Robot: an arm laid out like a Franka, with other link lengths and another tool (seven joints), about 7 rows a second.
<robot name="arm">
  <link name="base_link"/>
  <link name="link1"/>
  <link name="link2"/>
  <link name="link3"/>
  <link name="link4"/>
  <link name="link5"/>
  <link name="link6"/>
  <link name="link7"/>
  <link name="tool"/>
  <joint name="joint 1" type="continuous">
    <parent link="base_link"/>
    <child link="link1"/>
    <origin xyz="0 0 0.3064"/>
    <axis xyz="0 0 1"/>
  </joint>
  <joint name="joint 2" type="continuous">
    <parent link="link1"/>
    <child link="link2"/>
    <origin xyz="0 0 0" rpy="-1.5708 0 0"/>
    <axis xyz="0 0 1"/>
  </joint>
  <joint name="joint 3" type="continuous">
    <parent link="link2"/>
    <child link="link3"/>
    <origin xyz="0 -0.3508 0" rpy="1.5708 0 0"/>
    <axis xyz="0 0 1"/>
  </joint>
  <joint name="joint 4" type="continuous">
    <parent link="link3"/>
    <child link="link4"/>
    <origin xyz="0.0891 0 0" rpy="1.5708 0 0"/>
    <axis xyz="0 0 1"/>
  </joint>
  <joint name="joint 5" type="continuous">
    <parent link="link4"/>
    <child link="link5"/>
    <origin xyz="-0.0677 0.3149 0" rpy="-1.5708 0 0"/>
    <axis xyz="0 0 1"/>
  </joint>
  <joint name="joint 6" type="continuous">
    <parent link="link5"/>
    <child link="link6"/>
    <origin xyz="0 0 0" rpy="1.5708 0 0"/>
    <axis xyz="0 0 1"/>
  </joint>
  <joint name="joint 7" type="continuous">
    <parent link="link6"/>
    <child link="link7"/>
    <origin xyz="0.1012 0 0" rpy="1.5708 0 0"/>
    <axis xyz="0 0 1"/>
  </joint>
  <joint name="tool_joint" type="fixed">
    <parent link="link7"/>
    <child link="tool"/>
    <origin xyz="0.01 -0.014 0.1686" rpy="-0.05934 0 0.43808"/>
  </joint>
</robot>
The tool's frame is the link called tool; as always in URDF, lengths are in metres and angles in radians. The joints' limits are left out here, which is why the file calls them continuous.
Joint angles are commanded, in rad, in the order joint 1, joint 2, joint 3, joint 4, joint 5, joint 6, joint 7. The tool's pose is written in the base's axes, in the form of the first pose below.
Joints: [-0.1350 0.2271 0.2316 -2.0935 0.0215 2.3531 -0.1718]
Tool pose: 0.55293 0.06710 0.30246; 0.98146 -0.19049 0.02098; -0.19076 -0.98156 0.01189; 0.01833 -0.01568 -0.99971
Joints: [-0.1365 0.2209 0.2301 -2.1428 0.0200 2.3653 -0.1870]
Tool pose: 0.53842 0.06505 0.28803; 0.98433 -0.17610 -0.00878; -0.17605 -0.98436 0.00600; -0.00970 -0.00436 -0.99994
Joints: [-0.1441 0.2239 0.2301 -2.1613 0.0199 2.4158 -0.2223]
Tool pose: 0.54030 0.06120 0.28506; 0.98831 -0.15081 0.02225; -0.15102 -0.98850 0.00791; 0.02080 -0.01118 -0.99972
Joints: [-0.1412 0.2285 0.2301 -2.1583 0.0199 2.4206 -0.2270]
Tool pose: 0.54177 0.06286 0.28432; 0.98928 -0.14373 0.02572; -0.14400 -0.98954 0.00915; 0.02413 -0.01275 -0.99963
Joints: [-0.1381 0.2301 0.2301 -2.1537 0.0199 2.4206 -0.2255]
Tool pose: 0.54315 0.06458 0.28523; 0.98941 -0.14234 0.02859; -0.14267 -0.98972 0.00985; 0.02690 -0.01382 -0.99954
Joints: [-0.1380 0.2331 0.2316 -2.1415 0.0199 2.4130 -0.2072]
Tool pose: 0.54623 0.06542 0.28748; 0.98685 -0.15896 0.02915; -0.15934 -0.98716 0.01131; 0.02698 -0.01581 -0.99951
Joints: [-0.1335 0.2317 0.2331 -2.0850 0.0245 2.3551 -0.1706]
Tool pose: 0.55586 0.06895 0.30364; 0.98119 -0.19122 0.02652; -0.19168 -0.98133 0.01600; 0.02297 -0.02078 -0.99952
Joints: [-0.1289 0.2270 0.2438 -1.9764 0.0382 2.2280 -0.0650]
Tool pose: 0.56923 0.07788 0.33584; 0.95888 -0.28378 0.00524; -0.28380 -0.95839 0.03060; -0.00366 -0.03083 -0.99952
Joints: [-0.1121 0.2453 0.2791 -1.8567 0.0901 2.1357 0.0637]
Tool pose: 0.58522 0.11075 0.36720; 0.92498 -0.38002 -0.00114; -0.37826 -0.92099 0.09328; -0.03649 -0.08585 -0.99564
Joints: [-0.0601 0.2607 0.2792 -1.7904 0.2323 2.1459 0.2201]
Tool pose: 0.59947 0.15183 0.39197; 0.84558 -0.53323 0.02577; -0.52392 -0.81961 0.23184; -0.10250 -0.20954 -0.97241
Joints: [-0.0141 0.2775 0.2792 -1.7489 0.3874 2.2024 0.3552]
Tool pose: 0.61291 0.18728 0.41249; 0.74467 -0.66370 0.07051; -0.63613 -0.67379 0.37596; -0.20201 -0.32482 -0.92395
